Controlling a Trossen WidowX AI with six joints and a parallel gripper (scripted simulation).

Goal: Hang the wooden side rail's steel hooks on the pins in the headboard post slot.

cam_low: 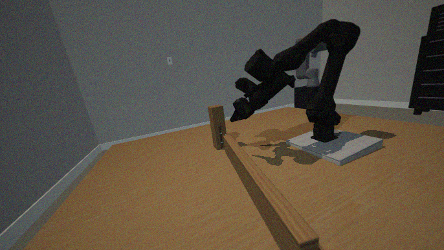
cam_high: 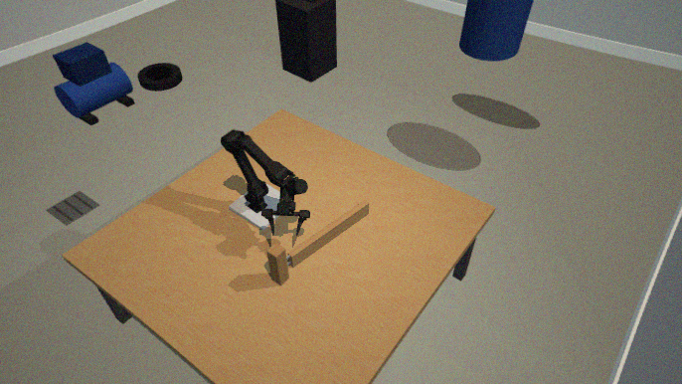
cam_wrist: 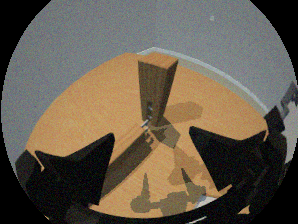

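Right now the wooden headboard post is 9 cm to the right of my gripper tip, 6 cm below it and 5 cm ahead of it.
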